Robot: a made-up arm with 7 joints. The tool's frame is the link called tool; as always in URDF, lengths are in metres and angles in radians.
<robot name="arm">
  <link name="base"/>
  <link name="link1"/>
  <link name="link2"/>
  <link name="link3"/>
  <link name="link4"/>
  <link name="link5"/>
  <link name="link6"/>
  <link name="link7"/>
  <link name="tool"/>
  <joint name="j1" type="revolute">
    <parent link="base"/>
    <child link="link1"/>
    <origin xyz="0 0 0.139"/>
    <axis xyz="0 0 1"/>
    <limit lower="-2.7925" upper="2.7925"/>
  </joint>
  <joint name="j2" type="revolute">
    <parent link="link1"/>
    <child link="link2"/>
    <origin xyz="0 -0.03 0.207" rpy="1.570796 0 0"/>
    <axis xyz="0 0 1"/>
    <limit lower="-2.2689" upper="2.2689"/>
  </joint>
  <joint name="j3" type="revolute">
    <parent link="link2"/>
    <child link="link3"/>
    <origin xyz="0 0.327 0.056" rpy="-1.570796 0 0"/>
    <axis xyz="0 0 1"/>
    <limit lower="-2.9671" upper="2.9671"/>
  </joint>
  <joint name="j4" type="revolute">
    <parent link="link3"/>
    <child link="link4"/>
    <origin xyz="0.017 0.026 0.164" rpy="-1.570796 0 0"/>
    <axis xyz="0 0 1"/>
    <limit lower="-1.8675" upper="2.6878"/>
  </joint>
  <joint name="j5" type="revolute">
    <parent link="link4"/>
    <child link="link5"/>
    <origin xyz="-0.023 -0.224 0.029" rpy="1.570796 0 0"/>
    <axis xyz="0 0 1"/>
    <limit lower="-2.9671" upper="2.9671"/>
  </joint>
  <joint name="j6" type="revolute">
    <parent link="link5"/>
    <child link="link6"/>
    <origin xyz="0 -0.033 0.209" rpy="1.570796 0 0"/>
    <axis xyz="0 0 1"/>
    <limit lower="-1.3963" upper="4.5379"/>
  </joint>
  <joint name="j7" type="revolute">
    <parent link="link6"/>
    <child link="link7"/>
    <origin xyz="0.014 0.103 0.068" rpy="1.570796 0 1.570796"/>
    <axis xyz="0 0 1"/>
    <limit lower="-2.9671" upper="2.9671"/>
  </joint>
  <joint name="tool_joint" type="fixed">
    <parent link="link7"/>
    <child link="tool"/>
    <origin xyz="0 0 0"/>
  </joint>
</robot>
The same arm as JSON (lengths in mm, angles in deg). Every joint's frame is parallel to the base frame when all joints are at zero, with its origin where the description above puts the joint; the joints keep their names.
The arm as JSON. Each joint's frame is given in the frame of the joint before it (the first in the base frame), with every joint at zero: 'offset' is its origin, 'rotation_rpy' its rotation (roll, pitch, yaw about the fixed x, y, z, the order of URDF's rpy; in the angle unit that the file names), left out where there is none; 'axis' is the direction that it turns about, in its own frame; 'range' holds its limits. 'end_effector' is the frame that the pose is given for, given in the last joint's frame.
{"length_unit": "mm", "angle_unit": "deg", "chain": [
  {"id": "j1", "offset": [0.0, 0.0, 139.0], "axis": [0.0, 0.0, 1.0], "range": [-160.0, 160.0]},
  {"id": "j2", "offset": [0.0, -30.0, 207.0], "axis": [0.0, -1.0, 0.0], "range": [-130.0, 130.0]},
  {"id": "j3", "offset": [0.0, -56.0, 327.0], "axis": [0.0, 0.0, 1.0], "range": [-170.0, 170.0]},
  {"id": "j4", "offset": [17.0, 26.0, 164.0], "axis": [0.0, 1.0, 0.0], "range": [-107.0, 154.0]},
  {"id": "j5", "offset": [-23.0, 29.0, 224.0], "axis": [0.0, 0.0, 1.0], "range": [-170.0, 170.0]},
  {"id": "j6", "offset": [0.0, -33.0, 209.0], "axis": [0.0, -1.0, 0.0], "range": [-80.0, 260.0]},
  {"id": "j7", "offset": [14.0, -68.0, 103.0], "axis": [1.0, 0.0, 0.0], "range": [-170.0, 170.0]}
], "end_effector": {"offset": [0.0, 0.0, 0.0], "rotation_rpy": [180.0, -90.0, 0.0]}}

